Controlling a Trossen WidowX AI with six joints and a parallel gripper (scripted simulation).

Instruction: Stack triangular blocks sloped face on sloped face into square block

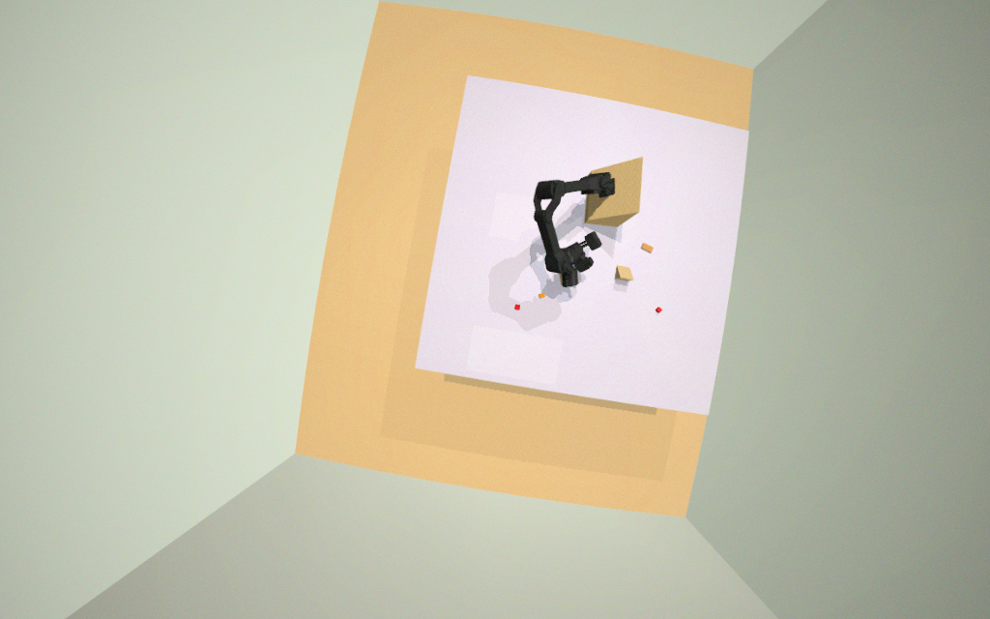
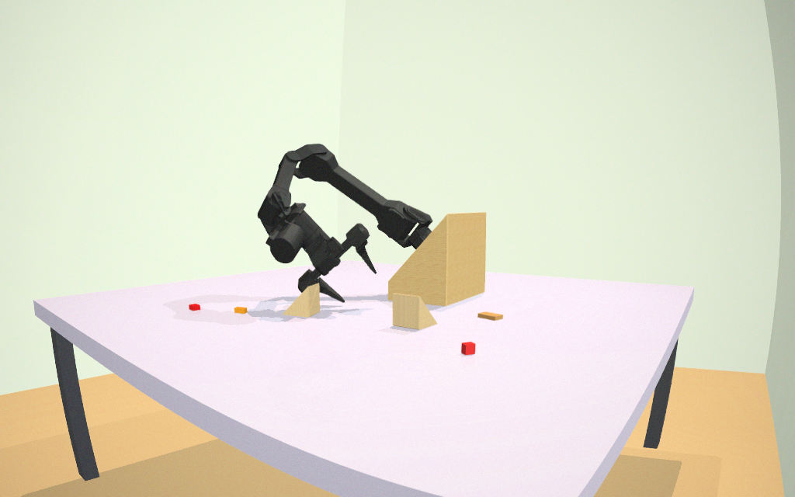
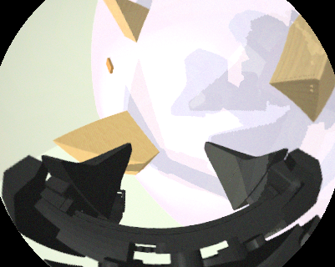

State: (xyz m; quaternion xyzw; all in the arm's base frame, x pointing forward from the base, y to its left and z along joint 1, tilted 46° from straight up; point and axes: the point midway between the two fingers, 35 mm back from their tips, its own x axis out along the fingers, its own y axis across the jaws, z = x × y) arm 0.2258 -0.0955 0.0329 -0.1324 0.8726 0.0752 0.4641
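The orange block is 220 mm ahead of my gripper tip, 160 mm to the right of it and 30 mm below it. The rest, counted from my gripper tip: flat tan tile 290 mm to the left, 40 mm below; red cube 350 mm to the left, 260 mm ahead, 30 mm below.
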